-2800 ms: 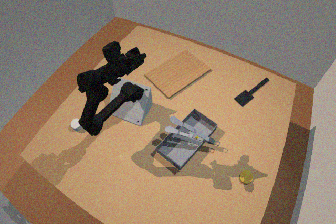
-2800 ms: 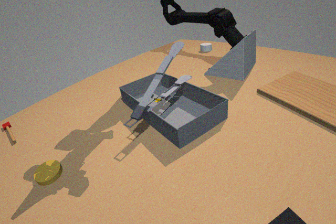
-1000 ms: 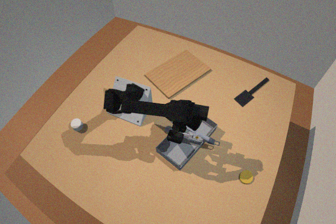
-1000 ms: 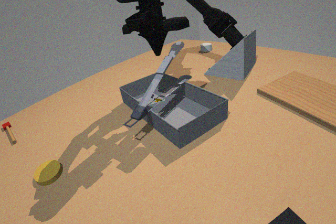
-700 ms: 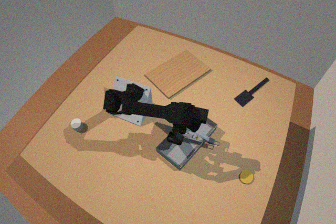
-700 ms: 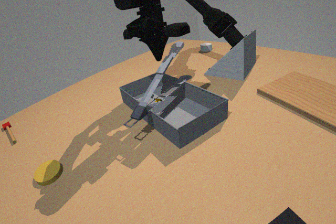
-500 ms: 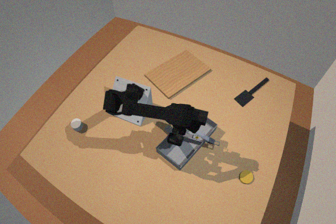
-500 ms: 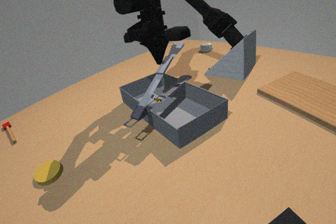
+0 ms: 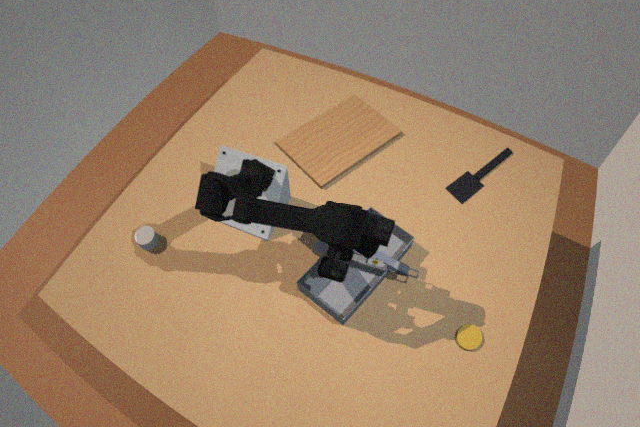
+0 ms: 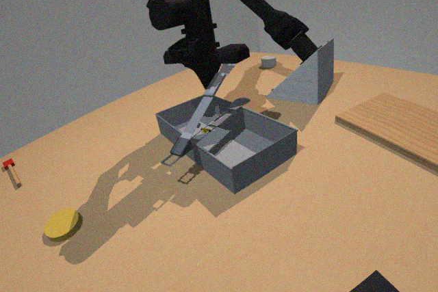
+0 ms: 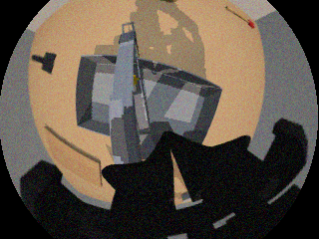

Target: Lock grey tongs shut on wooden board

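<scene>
Right now the grey roasting tin is 3 cm ahead of my gripper tip, 4 cm to the left of it and 7 cm below it. Also, from my gripper tip: wooden board: 24 cm behind, 43 cm to the left, 9 cm below; then yellow disc: 39 cm ahead, 1 cm to the right, 9 cm below; then black spatula: 24 cm ahead, 53 cm to the left, 10 cm below.
</scene>
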